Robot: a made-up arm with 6 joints.
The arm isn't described. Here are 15 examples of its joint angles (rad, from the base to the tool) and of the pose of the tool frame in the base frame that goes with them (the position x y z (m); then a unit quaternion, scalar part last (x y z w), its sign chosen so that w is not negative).
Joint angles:
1: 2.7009 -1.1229 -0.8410 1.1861 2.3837 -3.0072
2: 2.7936 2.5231 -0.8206 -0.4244 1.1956 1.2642
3: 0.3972 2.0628 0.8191 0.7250 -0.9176 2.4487
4: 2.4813 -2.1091 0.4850 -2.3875 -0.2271 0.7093
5: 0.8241 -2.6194 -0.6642 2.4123 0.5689 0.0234
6: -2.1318 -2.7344 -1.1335 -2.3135 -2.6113 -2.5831
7: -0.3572 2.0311 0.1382 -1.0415 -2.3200 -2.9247
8: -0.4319 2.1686 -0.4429 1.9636 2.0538 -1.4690
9: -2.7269 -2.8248 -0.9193 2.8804 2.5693 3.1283
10: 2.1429 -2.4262 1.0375 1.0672 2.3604 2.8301
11: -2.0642 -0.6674 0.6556 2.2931 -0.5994 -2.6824
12: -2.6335 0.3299 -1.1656 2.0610 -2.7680 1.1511
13: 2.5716 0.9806 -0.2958 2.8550 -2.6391 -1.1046
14: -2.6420 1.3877 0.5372 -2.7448 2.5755 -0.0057
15: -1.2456 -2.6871 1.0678 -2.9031 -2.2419 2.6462
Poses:
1: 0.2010 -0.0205 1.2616 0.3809 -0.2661 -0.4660 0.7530
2: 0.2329 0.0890 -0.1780 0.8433 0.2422 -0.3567 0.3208
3: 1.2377 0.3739 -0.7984 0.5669 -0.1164 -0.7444 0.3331
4: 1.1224 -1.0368 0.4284 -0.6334 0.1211 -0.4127 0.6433
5: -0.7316 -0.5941 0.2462 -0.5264 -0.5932 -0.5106 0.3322
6: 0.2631 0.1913 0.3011 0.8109 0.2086 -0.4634 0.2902
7: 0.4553 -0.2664 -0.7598 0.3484 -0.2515 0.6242 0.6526
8: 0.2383 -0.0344 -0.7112 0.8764 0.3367 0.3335 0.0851
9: 0.6504 0.0974 0.2038 0.3015 0.1393 -0.8972 0.2911
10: 0.8332 -1.1343 -0.7607 -0.1599 -0.7797 0.6023 0.0610
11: 0.3736 0.4448 2.0653 -0.5216 -0.6101 -0.5258 0.2814
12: -0.4428 -0.3430 0.5995 -0.5141 -0.5774 -0.5377 0.3363
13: -1.0561 0.4729 0.2328 0.0139 -0.7155 0.1743 0.6764
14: -1.2410 -0.8654 -0.0461 0.1820 -0.0966 0.3644 0.9082
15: -0.2018 1.1430 -0.9380 0.3556 -0.0616 -0.5073 0.7825
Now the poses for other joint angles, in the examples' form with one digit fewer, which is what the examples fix.
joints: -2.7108 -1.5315 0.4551 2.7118 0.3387 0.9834
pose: 1.368 0.450 1.187 -0.029 -0.646 -0.078 0.759
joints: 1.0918 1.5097 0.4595 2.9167 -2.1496 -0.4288
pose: 0.524 1.388 -0.201 -0.708 -0.431 -0.362 0.427
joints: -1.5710 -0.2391 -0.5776 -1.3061 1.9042 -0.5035
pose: -0.047 -0.471 0.996 -0.200 -0.760 -0.615 0.063
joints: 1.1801 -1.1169 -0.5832 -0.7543 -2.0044 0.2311
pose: 0.059 -0.198 1.191 -0.298 0.497 0.738 0.345
